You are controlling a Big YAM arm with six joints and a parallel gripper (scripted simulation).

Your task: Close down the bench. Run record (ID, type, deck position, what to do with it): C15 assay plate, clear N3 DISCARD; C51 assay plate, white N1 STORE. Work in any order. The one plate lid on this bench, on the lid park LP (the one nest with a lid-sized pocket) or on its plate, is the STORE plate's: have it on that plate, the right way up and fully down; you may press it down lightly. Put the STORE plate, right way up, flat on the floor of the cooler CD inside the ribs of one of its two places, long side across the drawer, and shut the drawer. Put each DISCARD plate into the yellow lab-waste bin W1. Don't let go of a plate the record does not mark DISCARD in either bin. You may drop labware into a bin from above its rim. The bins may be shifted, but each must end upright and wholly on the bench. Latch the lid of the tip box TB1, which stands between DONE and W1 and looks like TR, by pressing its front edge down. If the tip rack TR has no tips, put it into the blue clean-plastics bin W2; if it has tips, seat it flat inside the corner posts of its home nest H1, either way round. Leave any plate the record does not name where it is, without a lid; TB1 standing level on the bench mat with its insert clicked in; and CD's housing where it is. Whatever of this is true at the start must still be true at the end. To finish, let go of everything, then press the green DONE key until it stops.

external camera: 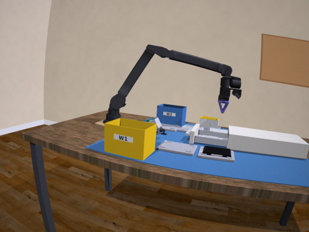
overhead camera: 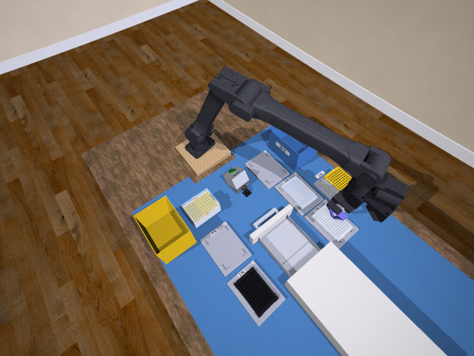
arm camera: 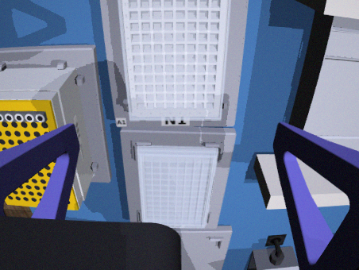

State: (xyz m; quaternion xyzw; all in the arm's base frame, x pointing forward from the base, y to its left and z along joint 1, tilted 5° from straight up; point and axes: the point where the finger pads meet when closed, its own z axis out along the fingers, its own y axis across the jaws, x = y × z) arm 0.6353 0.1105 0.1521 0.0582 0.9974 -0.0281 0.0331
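The clear plate lid lies 12 cm below my hand. The rest, counted from my hand: tip rack TR: 14 cm to the left, 9 cm below, 7 cm behind; then white plate: 13 cm below; then nest N1: 14 cm below.
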